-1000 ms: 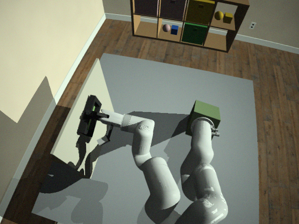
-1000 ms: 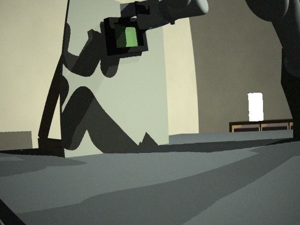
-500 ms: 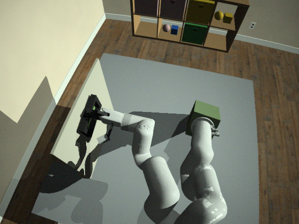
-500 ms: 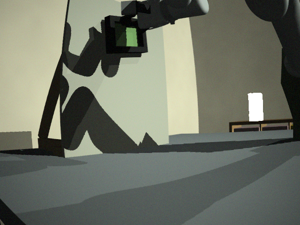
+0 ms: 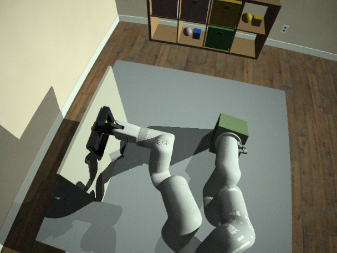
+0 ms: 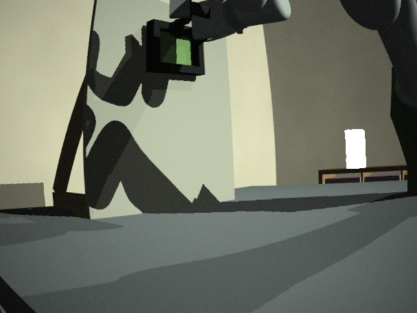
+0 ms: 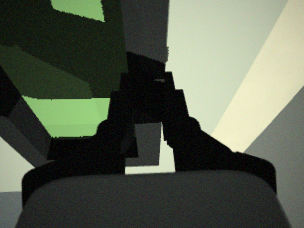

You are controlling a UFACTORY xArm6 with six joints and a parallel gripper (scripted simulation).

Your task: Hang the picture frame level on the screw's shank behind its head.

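Now: hand 5 cm above the picture frame and 2 cm short of it. The rest, counted from my hand: pale wall panel 17 cm below, 4 cm ahead.
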